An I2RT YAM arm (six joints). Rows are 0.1 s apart.
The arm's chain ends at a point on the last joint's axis. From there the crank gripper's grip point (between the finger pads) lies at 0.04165 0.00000 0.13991 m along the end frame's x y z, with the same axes.
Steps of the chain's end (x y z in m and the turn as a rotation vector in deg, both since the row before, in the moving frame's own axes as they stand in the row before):
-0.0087, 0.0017, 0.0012, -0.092, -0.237, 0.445
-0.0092, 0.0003, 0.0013, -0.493, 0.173, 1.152
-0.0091, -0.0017, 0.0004, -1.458, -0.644, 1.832
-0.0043, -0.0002, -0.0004, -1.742, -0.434, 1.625
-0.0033, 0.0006, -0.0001, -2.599, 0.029, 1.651
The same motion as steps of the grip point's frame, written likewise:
-0.0093, 0.0022, 0.0014, -0.092, -0.237, 0.445
-0.0088, 0.0023, 0.0012, -0.493, 0.173, 1.152
-0.0108, 0.0032, 0.0008, -1.458, -0.644, 1.832
-0.0054, 0.0052, -0.0002, -1.742, -0.434, 1.625
-0.0033, 0.0081, -0.0003, -2.599, 0.029, 1.651

